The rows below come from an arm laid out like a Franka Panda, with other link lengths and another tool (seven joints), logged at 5 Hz.
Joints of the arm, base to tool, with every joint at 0 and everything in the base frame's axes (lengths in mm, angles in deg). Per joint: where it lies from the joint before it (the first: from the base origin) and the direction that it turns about. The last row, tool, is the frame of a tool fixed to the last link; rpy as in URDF.
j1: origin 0.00 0.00 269.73 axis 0 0 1
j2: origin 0.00 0.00 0.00 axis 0 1 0
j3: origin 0.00 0.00 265.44 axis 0 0 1
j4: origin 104.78 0.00 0.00 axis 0 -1 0
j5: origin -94.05 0.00 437.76 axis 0 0 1
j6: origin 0.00 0.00 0.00 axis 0 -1 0
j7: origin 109.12 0.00 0.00 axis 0 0 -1
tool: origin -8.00 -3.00 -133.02 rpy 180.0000 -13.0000 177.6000
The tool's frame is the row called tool.
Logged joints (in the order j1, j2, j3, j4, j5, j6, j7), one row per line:
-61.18 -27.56 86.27 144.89 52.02 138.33 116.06
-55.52 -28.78 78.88 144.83 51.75 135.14 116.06
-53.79 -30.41 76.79 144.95 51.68 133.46 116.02
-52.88 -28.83 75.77 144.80 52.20 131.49 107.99
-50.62 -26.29 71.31 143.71 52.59 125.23 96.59
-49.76 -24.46 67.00 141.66 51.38 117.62 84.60
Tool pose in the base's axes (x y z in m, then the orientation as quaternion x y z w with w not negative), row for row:
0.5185 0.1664 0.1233 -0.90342 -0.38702 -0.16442 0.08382
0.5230 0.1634 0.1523 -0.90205 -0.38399 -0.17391 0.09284
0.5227 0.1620 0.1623 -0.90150 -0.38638 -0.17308 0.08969
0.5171 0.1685 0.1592 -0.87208 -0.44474 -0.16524 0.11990
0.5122 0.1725 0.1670 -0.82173 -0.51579 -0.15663 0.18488
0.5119 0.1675 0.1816 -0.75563 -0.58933 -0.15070 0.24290
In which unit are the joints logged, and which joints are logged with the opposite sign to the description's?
The joints are logged in degrees. Opposite sign: j4.
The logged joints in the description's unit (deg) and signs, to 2 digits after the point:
-61.18 -27.56 86.27 -144.89 52.02 138.33 116.06
-55.52 -28.78 78.88 -144.83 51.75 135.14 116.06
-53.79 -30.41 76.79 -144.95 51.68 133.46 116.02
-52.88 -28.83 75.77 -144.80 52.20 131.49 107.99
-50.62 -26.29 71.31 -143.71 52.59 125.23 96.59
-49.76 -24.46 67.00 -141.66 51.38 117.62 84.60

